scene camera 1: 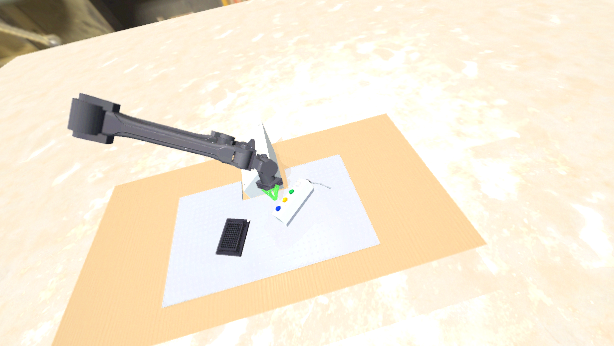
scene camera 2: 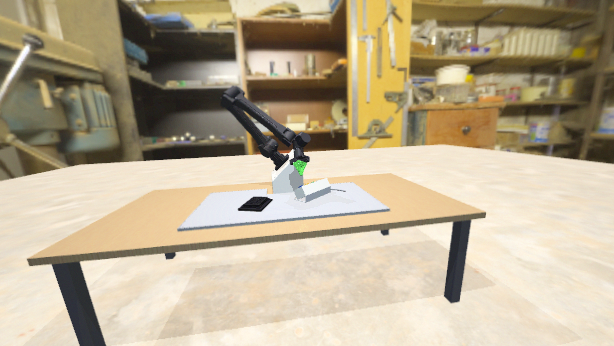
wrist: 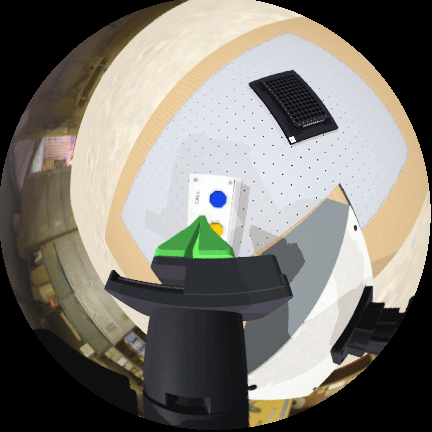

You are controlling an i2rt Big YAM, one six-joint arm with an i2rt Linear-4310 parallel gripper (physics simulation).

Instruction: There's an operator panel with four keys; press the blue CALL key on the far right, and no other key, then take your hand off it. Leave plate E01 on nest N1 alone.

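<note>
The white operator panel stands on the pegboard mat. Its blue CALL key is at one end, then the yellow key and the green key; the fourth key is hidden. My gripper is shut and empty, its green fingertips above the panel. In the wrist view the tips appear beside the yellow key, short of the blue key. They look apart from the panel. The black plate sits on its black nest.
The white arm mount stands close beside the panel, behind the gripper in the scene views. A thin cable leaves the panel's far end. The mat lies on the wooden table.
</note>
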